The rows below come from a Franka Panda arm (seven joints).
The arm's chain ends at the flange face. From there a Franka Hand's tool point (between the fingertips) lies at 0.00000 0.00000 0.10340 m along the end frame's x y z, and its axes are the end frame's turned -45 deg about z.
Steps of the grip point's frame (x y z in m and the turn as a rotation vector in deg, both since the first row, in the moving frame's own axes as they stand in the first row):
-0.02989 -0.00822 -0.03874 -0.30 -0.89 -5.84
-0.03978 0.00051 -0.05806 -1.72 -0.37 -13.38
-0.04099 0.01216 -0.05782 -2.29 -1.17 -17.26
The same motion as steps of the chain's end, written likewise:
-0.02627 0.01377 -0.03873 -0.84 -0.42 -5.84
-0.02978 0.02605 -0.05801 -1.48 0.95 -13.38
-0.02245 0.03345 -0.05772 -2.45 0.79 -17.26

